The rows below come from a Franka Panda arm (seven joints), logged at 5 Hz.
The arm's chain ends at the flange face. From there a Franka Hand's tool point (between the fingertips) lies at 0.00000 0.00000 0.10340 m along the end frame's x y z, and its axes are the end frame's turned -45 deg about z.
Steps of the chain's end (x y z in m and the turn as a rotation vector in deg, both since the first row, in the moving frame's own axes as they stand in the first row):
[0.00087, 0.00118, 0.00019, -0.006, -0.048, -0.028]
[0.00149, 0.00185, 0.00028, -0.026, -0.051, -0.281]
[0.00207, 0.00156, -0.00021, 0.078, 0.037, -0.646]
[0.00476, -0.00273, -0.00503, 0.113, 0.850, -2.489]
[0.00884, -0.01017, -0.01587, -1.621, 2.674, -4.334]
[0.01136, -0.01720, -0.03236, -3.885, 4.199, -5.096]
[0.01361, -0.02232, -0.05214, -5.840, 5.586, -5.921]
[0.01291, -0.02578, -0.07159, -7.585, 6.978, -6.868]
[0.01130, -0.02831, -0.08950, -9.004, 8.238, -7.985]
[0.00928, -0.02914, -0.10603, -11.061, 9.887, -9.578]
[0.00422, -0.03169, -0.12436, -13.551, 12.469, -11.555]
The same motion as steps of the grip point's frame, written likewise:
[-0.00029, 0.00140, 0.00019, 0.030, -0.038, -0.028]
[-0.00035, 0.00233, 0.00028, 0.018, -0.054, -0.281]
[0.00051, 0.00251, -0.00021, 0.029, 0.081, -0.646]
[0.00655, 0.00235, -0.00504, -0.521, 0.681, -2.489]
[0.01499, 0.00448, -0.01602, -3.037, 0.745, -4.334]
[0.02105, 0.00614, -0.03287, -5.716, 0.222, -5.096]
[0.02584, 0.00836, -0.05317, -8.079, -0.180, -5.921]
[0.02770, 0.00939, -0.07326, -10.298, -0.429, -6.868]
[0.02857, 0.00981, -0.09183, -12.192, -0.542, -7.985]
[0.02791, 0.01239, -0.10947, -14.812, -0.830, -9.578]
[0.02735, 0.01313, -0.12964, -18.399, -0.765, -11.555]

